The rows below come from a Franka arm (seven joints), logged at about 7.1 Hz.
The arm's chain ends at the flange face. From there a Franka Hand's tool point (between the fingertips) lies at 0.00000 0.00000 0.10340 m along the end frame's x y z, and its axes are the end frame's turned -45 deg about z.
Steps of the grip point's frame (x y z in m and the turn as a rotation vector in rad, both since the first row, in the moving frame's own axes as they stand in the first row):
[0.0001 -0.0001 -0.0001 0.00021 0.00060 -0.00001]
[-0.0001 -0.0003 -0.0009 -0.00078 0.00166 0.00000]
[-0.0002 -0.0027 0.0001 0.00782 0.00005 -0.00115]
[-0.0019 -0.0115 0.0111 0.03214 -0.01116 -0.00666]
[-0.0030 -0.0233 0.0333 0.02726 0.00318 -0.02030]
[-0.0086 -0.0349 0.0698 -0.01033 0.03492 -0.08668]
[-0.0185 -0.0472 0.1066 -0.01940 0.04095 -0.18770]
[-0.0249 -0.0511 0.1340 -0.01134 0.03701 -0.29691]
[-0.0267 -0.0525 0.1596 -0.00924 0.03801 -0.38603]
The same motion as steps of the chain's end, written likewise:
[0.0000 -0.0001 -0.0001 0.00057 0.00028 -0.00001]
[-0.0005 -0.0001 -0.0009 0.00062 0.00173 0.00000]
[-0.0015 -0.0012 0.0001 0.00556 -0.00549 -0.00115]
[-0.0063 -0.0053 0.0112 0.01484 -0.03062 -0.00666]
[-0.0168 -0.0121 0.0333 0.02152 -0.01703 -0.02030]
[-0.0340 -0.0167 0.0699 0.01739 0.03200 -0.08668]
[-0.0507 -0.0183 0.1067 0.01524 0.04267 -0.18770]
[-0.0569 -0.0162 0.1341 0.01815 0.03419 -0.29691]
[-0.0590 -0.0155 0.1597 0.02034 0.03341 -0.38603]

